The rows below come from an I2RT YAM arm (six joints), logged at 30 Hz.
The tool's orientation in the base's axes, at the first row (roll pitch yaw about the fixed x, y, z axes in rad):
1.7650 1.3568 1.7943
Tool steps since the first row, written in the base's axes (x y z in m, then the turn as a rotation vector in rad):
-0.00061 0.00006 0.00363 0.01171 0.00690 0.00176
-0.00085 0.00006 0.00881 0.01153 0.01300 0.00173
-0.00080 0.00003 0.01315 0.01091 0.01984 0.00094
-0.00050 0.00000 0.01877 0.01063 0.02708 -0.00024
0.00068 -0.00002 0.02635 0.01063 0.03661 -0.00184
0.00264 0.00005 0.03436 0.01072 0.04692 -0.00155
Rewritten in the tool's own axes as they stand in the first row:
-0.00351 0.00083 -0.00076 -0.00084 0.00683 0.01185
-0.00856 0.00192 -0.00121 0.00046 0.01279 0.01188
-0.01281 0.00279 -0.00134 0.00268 0.01933 0.01152
-0.01832 0.00392 -0.00127 0.00534 0.02617 0.01153
-0.02579 0.00545 -0.00040 0.00888 0.03515 0.01192
-0.03369 0.00714 0.00123 0.01073 0.04529 0.01234

